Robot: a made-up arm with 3 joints. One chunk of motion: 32 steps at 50 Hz.
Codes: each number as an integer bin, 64 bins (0 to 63) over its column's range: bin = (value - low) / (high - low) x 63, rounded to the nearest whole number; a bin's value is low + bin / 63 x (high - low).
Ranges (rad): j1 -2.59..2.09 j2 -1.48..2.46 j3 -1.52..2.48
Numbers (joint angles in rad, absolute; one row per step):
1: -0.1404 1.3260 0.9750
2: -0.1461 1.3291 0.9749
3: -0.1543 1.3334 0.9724
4: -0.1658 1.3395 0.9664
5: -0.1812 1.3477 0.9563
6: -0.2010 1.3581 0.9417
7: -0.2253 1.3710 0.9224
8: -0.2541 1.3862 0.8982
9: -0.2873 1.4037 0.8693
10: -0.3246 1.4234 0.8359
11: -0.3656 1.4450 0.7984
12: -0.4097 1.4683 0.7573
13: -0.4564 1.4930 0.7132
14: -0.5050 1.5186 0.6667
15: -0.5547 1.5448 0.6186
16: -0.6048 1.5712 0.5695
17: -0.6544 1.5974 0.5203
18: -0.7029 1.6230 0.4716
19: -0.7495 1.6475 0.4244
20: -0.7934 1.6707 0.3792
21: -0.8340 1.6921 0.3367
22: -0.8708 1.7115 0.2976
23: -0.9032 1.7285 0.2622
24: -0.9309 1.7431 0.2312
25: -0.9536 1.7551 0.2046
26: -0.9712 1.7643 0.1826
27: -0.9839 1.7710 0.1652
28: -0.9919 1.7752 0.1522
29: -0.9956 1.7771 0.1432
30: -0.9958 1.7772 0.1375
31: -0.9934 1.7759 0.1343
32: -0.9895 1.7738 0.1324
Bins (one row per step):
1: 33 45 39
2: 33 45 39
3: 33 45 39
4: 33 45 39
5: 32 45 39
6: 32 45 39
7: 32 46 38
8: 31 46 38
9: 31 46 38
10: 30 46 37
11: 30 47 37
12: 29 47 36
13: 29 48 35
14: 28 48 34
15: 27 48 34
16: 27 49 33
17: 26 49 32
18: 25 50 31
19: 25 50 31
20: 24 50 30
21: 24 51 29
22: 23 51 29
23: 23 51 28
24: 22 52 28
25: 22 52 27
26: 22 52 27
27: 22 52 27
28: 22 52 26
29: 21 52 26
30: 21 52 26
31: 21 52 26
32: 22 52 26

